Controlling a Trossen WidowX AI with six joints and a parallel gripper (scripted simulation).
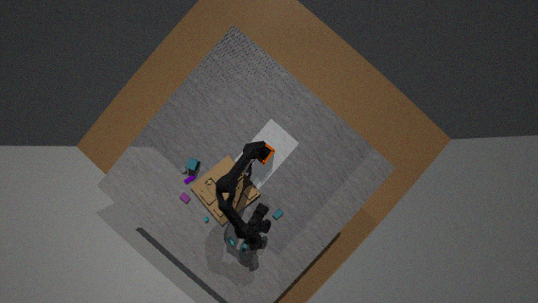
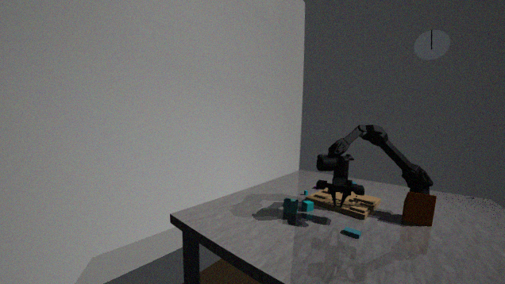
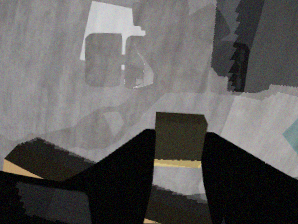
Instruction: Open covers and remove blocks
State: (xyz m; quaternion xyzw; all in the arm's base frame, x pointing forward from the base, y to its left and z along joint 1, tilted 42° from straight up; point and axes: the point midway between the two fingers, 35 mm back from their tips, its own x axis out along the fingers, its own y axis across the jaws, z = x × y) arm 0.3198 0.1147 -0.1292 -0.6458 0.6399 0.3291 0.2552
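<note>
The tan puzzle board lies 21 cm to the right of my gripper tip and 3 cm below it. Also, from my gripper tip: flat teal block: 10 cm to the left, 7 cm behind, 5 cm below.
</note>
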